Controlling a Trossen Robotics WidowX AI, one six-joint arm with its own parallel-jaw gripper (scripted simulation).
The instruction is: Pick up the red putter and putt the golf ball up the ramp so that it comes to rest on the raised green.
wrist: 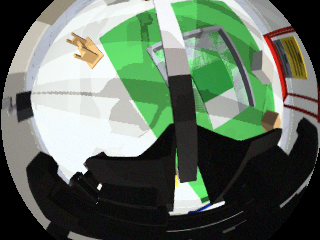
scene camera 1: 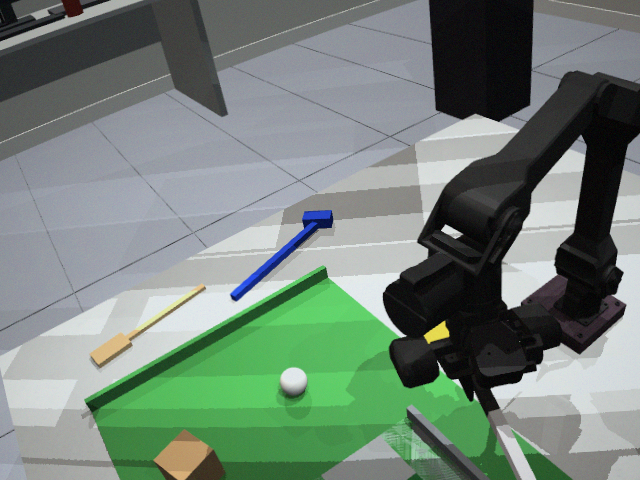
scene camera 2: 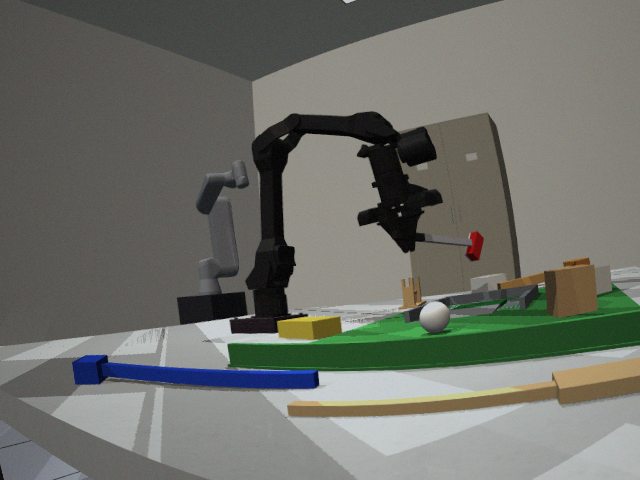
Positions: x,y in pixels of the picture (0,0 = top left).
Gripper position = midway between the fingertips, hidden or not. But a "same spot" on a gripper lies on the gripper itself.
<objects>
my gripper: wrist; scene camera 1; scene camera 2 409,252
same spot on my gripper: (wrist: 257,169) = (scene camera 1: 468,364)
</objects>
